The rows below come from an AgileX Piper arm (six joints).
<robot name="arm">
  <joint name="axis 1" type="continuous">
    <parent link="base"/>
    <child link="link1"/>
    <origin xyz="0 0 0.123"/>
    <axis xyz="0 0 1"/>
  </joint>
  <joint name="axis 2" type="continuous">
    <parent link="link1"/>
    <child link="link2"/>
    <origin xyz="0 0 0" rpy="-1.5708 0 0"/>
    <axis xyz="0 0 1"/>
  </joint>
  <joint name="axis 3" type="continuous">
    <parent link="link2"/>
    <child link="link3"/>
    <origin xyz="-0.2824 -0.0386 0" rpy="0 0 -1.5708"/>
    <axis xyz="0 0 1"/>
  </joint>
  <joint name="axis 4" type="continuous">
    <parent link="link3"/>
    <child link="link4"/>
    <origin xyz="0.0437 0.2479 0" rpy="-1.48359 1.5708 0"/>
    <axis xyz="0 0 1"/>
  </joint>
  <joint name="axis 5" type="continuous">
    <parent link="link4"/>
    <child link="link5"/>
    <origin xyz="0 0 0" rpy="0 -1.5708 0"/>
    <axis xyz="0 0 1"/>
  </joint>
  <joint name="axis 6" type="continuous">
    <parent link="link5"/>
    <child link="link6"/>
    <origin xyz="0.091 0 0" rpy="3.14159 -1.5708 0"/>
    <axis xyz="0 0 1"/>
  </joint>
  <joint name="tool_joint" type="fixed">
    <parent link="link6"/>
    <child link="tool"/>
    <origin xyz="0 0 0" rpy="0 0 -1.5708"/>
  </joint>
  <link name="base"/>
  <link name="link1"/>
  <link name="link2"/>
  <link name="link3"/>
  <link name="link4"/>
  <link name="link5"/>
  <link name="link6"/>
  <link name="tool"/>
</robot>
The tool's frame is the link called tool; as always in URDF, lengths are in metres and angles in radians. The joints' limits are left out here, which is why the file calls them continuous.
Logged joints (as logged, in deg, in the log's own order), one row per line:
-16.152, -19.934, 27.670, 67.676, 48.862, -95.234
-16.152, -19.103, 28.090, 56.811, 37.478, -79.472
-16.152, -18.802, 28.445, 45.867, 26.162, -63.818
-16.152, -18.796, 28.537, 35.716, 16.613, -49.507
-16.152, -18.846, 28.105, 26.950, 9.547, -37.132
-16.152, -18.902, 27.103, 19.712, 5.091, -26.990
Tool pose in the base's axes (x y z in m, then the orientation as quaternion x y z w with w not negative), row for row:
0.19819, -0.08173, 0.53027, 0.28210, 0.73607, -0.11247, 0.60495
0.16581, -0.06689, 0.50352, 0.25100, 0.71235, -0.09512, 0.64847
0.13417, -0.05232, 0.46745, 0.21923, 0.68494, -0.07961, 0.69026
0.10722, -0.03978, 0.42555, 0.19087, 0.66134, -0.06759, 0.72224
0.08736, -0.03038, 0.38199, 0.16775, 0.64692, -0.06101, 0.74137
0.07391, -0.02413, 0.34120, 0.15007, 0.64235, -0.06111, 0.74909
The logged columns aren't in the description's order. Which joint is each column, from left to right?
Columns, left to right: axis 1, axis 4, axis 6, axis 2, axis 5, axis 3.
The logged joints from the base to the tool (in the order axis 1, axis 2, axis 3, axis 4, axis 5, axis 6), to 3 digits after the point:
-16.152, 67.676, -95.234, -19.934, 48.862, 27.670
-16.152, 56.811, -79.472, -19.103, 37.478, 28.090
-16.152, 45.867, -63.818, -18.802, 26.162, 28.445
-16.152, 35.716, -49.507, -18.796, 16.613, 28.537
-16.152, 26.950, -37.132, -18.846, 9.547, 28.105
-16.152, 19.712, -26.990, -18.902, 5.091, 27.103

